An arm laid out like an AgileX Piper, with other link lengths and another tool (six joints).
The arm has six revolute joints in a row. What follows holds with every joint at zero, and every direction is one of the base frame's. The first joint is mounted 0.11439 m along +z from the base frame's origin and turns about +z. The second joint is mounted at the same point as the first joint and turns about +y. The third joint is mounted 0.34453 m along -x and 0.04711 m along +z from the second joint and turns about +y. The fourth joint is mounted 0.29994 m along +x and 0.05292 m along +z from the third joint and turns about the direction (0.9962, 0, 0.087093). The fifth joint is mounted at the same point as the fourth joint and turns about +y. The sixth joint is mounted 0.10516 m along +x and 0.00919 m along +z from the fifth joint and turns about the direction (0.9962, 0, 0.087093). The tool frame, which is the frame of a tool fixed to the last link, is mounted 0.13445 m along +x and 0.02 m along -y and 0.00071 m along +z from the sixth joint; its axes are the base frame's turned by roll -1.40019, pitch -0.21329 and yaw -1.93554 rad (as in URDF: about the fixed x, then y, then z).
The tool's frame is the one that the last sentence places.
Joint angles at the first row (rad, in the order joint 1, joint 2, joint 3, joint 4, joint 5, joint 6):
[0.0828 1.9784 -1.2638 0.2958 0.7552 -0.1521]
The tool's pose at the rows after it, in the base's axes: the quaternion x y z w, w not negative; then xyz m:
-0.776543, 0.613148, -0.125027, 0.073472, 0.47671, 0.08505, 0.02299
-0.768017, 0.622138, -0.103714, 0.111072, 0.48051, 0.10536, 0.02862
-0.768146, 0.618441, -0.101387, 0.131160, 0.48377, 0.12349, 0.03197
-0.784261, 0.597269, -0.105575, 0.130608, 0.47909, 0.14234, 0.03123
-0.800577, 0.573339, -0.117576, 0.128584, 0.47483, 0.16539, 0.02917
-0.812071, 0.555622, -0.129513, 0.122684, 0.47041, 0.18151, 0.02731
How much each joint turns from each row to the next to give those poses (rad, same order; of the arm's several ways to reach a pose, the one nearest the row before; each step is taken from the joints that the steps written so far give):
[0.0002 -0.0011 0.0009 0.1015 -0.0013 -0.0522]
[0.0012 0.0000 0.0002 0.1264 -0.0012 -0.0665]
[0.0234 0.0000 0.0000 0.0538 -0.0176 -0.0291]
[0.0453 0.0000 0.0000 -0.0164 -0.0074 0.0005]
[0.0616 0.0021 -0.0001 -0.0336 -0.0263 0.0188]
[0.0497 0.0009 0.0001 -0.0459 -0.0208 0.0348]

